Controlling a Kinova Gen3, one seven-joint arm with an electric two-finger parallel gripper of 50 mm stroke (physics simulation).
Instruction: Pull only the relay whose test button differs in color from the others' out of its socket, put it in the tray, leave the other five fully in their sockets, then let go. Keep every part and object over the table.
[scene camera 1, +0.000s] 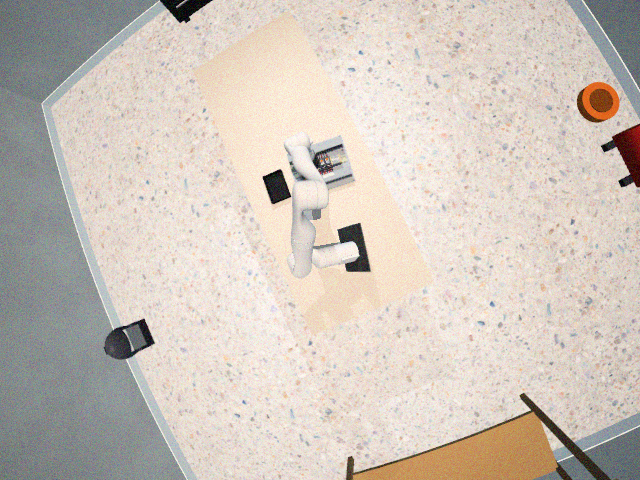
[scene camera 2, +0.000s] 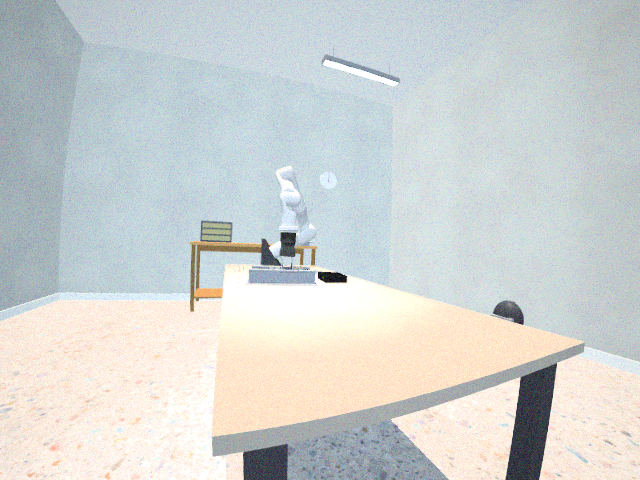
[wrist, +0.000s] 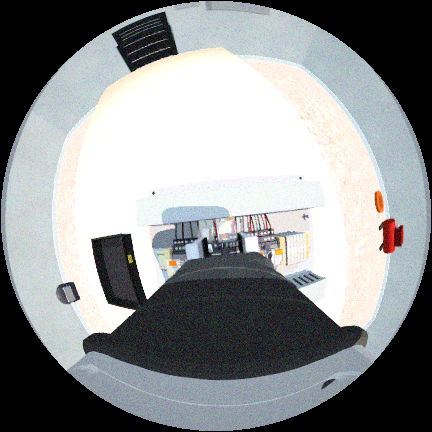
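Seen in the pictures: gripper, fingertip midpoint: (wrist: 222, 242); arm's base at its link origin: (scene camera 1: 353, 250) (scene camera 2: 272, 253).
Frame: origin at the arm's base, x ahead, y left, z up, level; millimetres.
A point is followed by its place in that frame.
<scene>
My gripper (scene camera 2: 287, 263) {x 513, y -16, z -57 mm} (wrist: 222, 242) {x 513, y -16, z -57 mm} is open, its two pale fingers apart with no part held between them. It points down over the socket rows inside the grey cabinet (scene camera 1: 348, 180) (scene camera 2: 281, 276) {x 582, y -56, z -78 mm} (wrist: 230, 199) {x 565, y -42, z -50 mm}. Dark sockets with red and black wires show between and beside the fingers in the wrist view. Orange bits show on a part at the left (wrist: 172, 263) {x 503, y 55, z -43 mm} and on a part at the right (wrist: 278, 252) {x 479, y -84, z -43 mm}. The gripper body hides much of the row, and I cannot tell the relays' test button colors. The black tray (scene camera 1: 276, 186) {x 503, y 232, z -110 mm} (scene camera 2: 332, 277) {x 572, y 198, z -86 mm} (wrist: 116, 267) {x 503, y 235, z -109 mm} stands beside the cabinet; no relay shows in it.
The cabinet's raised walls surround the sockets. Pale terminal blocks (wrist: 295, 247) {x 469, y -123, z -66 mm} and a slotted grey duct (wrist: 307, 279) {x 398, y -142, z -71 mm} lie right of the gripper in the wrist view. The arm's black base plate (scene camera 1: 363, 258) {x -53, y -30, z 63 mm} is on the table (scene camera 1: 258, 67) {x 1224, y 20, z -113 mm} (scene camera 2: 361, 330) {x 1226, y -9, z -113 mm}, behind the cabinet in scene camera 2.
</scene>
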